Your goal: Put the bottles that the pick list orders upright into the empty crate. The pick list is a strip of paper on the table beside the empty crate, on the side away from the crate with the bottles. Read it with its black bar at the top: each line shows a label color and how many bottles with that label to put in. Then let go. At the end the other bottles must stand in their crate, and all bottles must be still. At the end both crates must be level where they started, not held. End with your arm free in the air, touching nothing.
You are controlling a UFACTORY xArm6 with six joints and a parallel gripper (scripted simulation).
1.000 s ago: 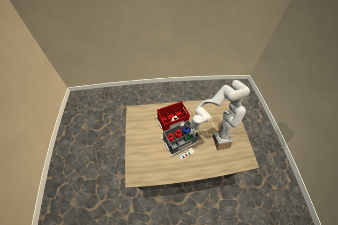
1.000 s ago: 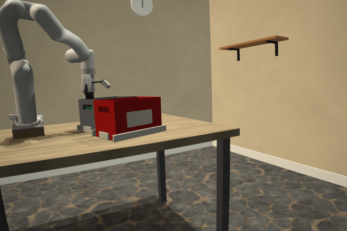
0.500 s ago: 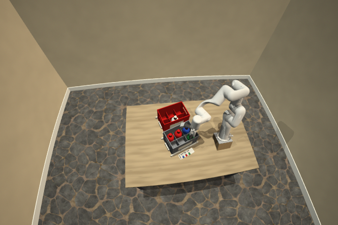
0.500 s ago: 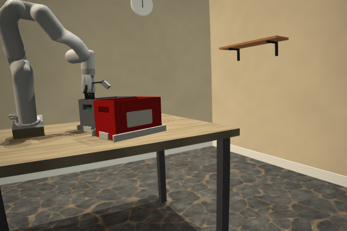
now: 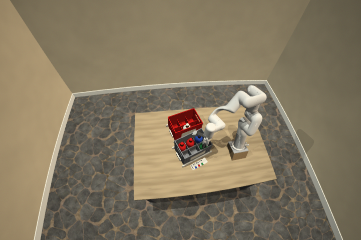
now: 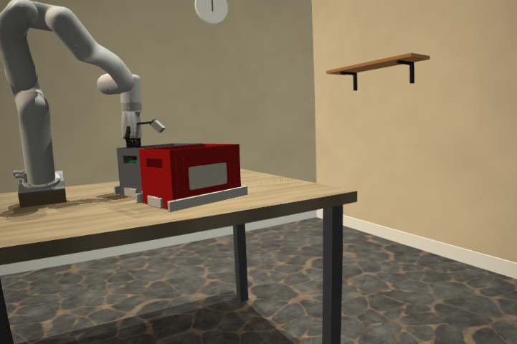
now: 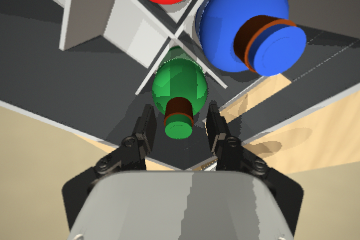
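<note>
Right now my hand is 70 mm above the green-label bottle. Also, from my hand: grey crate: 100 mm ahead, 70 mm below, 10 mm to the left; pick list: 150 mm below, 130 mm to the left, 40 mm ahead; blue bottle: 80 mm to the right, 70 mm below, 40 mm ahead.
</note>
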